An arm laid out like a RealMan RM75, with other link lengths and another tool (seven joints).
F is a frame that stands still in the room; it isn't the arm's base.
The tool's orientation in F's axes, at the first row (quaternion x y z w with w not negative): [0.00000 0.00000 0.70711 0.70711]
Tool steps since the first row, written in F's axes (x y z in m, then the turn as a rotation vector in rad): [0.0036 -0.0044 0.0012 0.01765 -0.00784 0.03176]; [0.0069 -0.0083 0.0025 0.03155 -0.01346 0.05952]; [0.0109 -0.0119 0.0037 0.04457 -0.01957 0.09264]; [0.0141 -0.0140 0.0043 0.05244 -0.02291 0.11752]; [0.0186 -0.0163 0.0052 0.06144 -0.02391 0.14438]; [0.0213 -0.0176 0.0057 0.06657 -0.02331 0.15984]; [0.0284 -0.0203 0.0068 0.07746 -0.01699 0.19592]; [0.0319 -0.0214 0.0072 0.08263 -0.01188 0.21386]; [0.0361 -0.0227 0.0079 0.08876 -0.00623 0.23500]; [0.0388 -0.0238 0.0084 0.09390 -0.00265 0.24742]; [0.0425 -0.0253 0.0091 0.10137 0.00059 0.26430]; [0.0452 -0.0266 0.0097 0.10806 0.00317 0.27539]
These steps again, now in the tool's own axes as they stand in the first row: [-0.0044 -0.0036 0.0012 -0.00784 -0.01765 0.03176]; [-0.0083 -0.0069 0.0025 -0.01346 -0.03155 0.05952]; [-0.0119 -0.0109 0.0037 -0.01957 -0.04457 0.09264]; [-0.0140 -0.0141 0.0043 -0.02291 -0.05244 0.11752]; [-0.0163 -0.0186 0.0052 -0.02391 -0.06144 0.14438]; [-0.0176 -0.0213 0.0057 -0.02331 -0.06657 0.15984]; [-0.0203 -0.0284 0.0068 -0.01699 -0.07746 0.19592]; [-0.0214 -0.0319 0.0072 -0.01188 -0.08263 0.21386]; [-0.0227 -0.0361 0.0079 -0.00623 -0.08876 0.23500]; [-0.0238 -0.0388 0.0084 -0.00265 -0.09390 0.24742]; [-0.0253 -0.0425 0.0091 0.00059 -0.10137 0.26430]; [-0.0266 -0.0452 0.0097 0.00317 -0.10806 0.27539]
